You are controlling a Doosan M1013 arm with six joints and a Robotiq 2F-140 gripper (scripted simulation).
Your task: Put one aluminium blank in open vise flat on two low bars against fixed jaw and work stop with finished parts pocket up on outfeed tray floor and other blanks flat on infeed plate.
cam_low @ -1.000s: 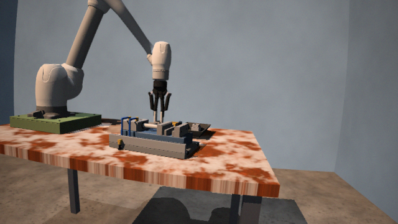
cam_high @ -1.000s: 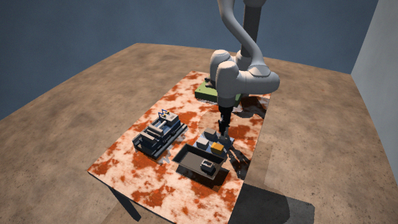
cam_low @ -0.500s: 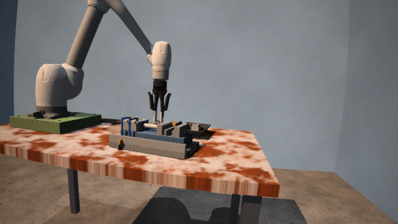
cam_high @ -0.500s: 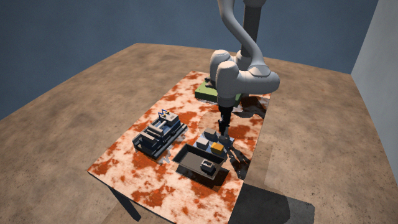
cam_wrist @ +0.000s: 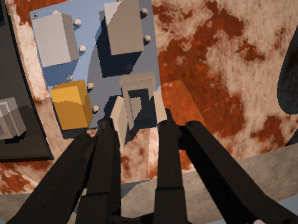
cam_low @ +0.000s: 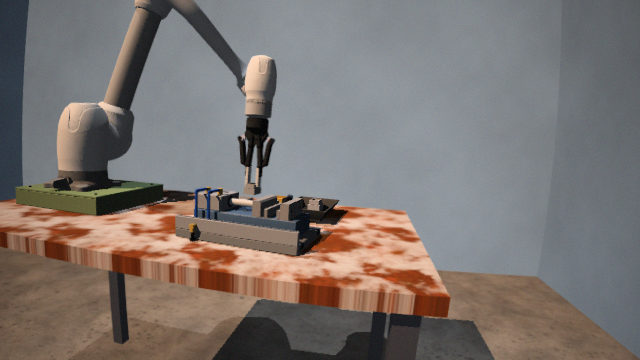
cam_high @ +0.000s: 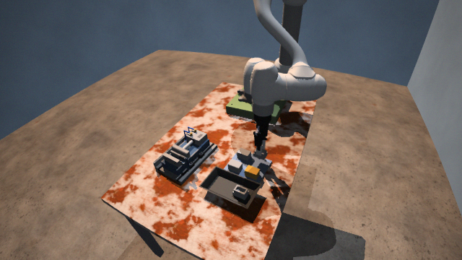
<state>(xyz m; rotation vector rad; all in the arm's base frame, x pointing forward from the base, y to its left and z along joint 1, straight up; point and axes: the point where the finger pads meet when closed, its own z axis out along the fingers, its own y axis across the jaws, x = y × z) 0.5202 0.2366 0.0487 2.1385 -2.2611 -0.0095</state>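
Right now the infeed plate is 10 cm below my hand, 5 cm ahead of it and 4 cm to the right of it. Also, from my hand: brass blank (10 cm ahead, 8 cm below); aluminium blank (9 cm to the right, 9 cm ahead, 8 cm below); piston rod (35 cm to the right, 11 cm ahead, 3 cm below).
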